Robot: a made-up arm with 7 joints. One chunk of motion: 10 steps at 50 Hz.
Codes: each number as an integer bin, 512 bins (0 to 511) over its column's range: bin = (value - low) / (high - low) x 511, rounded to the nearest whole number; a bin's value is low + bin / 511 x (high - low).
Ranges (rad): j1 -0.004..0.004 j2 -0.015..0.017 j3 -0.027..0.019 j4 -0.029..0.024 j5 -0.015..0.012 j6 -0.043..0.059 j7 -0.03..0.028
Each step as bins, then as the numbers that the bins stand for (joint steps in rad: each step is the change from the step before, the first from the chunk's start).
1 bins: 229 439 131 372 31 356 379
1 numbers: -0.00041 0.01249 -0.01521 0.00958 -0.01336 0.02806 0.01302
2 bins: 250 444 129 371 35 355 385
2 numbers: -0.00009 0.01280 -0.01539 0.00948 -0.01315 0.02786 0.01370
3 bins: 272 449 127 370 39 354 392
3 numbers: 0.00026 0.01312 -0.01557 0.00938 -0.01294 0.02766 0.01449
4 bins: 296 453 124 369 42 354 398
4 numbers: 0.00063 0.01337 -0.01584 0.00927 -0.01278 0.02766 0.01517
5 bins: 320 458 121 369 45 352 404
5 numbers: 0.00101 0.01368 -0.01611 0.00927 -0.01262 0.02726 0.01586
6 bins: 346 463 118 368 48 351 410
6 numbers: 0.00142 0.01399 -0.01638 0.00917 -0.01246 0.02706 0.01654
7 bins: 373 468 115 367 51 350 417
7 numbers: 0.00184 0.01431 -0.01665 0.00906 -0.01231 0.02686 0.01733
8 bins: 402 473 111 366 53 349 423
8 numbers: 0.00229 0.01462 -0.01701 0.00896 -0.01220 0.02666 0.01801
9 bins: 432 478 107 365 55 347 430
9 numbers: 0.00276 0.01493 -0.01737 0.00886 -0.01209 0.02626 0.01881
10 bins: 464 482 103 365 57 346 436
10 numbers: 0.00326 0.01518 -0.01773 0.00886 -0.01199 0.02606 0.01949
